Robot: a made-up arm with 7 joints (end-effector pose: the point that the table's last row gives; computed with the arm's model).
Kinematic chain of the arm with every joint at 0, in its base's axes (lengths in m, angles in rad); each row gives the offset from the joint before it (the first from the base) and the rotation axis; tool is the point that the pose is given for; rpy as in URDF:
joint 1: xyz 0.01 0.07 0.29 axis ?
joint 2: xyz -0.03 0.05 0 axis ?
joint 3: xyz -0.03 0 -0.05 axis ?
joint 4: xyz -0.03 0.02 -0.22 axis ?
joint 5: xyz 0 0 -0.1 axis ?
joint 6: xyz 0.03 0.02 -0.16 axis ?
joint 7: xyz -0.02 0 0.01 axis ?
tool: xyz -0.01 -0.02 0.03 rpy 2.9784 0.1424 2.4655
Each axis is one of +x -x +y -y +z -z.
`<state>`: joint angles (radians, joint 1 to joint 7).
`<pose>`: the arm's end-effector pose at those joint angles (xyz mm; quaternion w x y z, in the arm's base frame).
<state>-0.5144 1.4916 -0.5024 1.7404 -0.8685 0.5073 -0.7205</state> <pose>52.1 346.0 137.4 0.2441 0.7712 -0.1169 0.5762</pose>
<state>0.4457 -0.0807 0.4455 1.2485 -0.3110 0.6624 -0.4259</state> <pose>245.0 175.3 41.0 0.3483 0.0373 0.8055 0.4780</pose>
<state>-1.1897 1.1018 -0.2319 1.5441 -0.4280 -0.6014 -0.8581</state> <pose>-86.0 354.0 68.4 0.5671 0.6593 0.4139 0.2690</pose>
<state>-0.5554 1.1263 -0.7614 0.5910 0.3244 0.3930 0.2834</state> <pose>-78.7 493.3 80.2 0.3086 -0.5920 -0.7353 -0.1164</pose>
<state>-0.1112 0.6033 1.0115 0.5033 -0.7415 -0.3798 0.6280</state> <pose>-81.2 463.9 -33.7 0.2921 0.4287 0.7969 0.3098</pose>
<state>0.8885 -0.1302 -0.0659 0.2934 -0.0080 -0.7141 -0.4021</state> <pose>393.8 60.2 -56.4 0.7845 0.0286 0.5104 0.3511</pose>
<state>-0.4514 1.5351 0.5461 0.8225 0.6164 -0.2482 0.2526</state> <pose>72.7 554.9 335.0 0.4576 0.3935 0.5109 0.6122</pose>
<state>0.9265 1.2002 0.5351 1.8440 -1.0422 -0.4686 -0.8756</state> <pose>53.0 365.9 416.1 0.1525 -0.0543 -0.5513 0.8184</pose>
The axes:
joint 1: -y
joint 2: +x
joint 3: +z
joint 4: -y
joint 5: +z
joint 6: +y
joint 7: -x

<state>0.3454 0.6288 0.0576 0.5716 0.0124 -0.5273 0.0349</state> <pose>159.7 423.6 -53.2 0.5768 0.3117 0.5641 0.5019</pose>
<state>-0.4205 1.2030 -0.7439 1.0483 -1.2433 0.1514 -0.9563</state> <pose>-20.2 458.5 32.9 0.2548 0.8727 -0.1828 0.3742</pose>
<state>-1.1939 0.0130 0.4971 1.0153 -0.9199 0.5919 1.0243</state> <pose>-275.9 221.9 89.5 0.3412 -0.3063 -0.8383 0.2950</pose>
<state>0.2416 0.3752 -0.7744 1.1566 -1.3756 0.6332 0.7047</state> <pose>147.9 123.4 -34.4 0.0249 0.8905 0.3033 0.3383</pose>
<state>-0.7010 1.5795 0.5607 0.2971 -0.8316 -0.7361 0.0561</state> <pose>3.3 631.9 363.1 0.0703 -0.8437 -0.3703 -0.3823</pose>
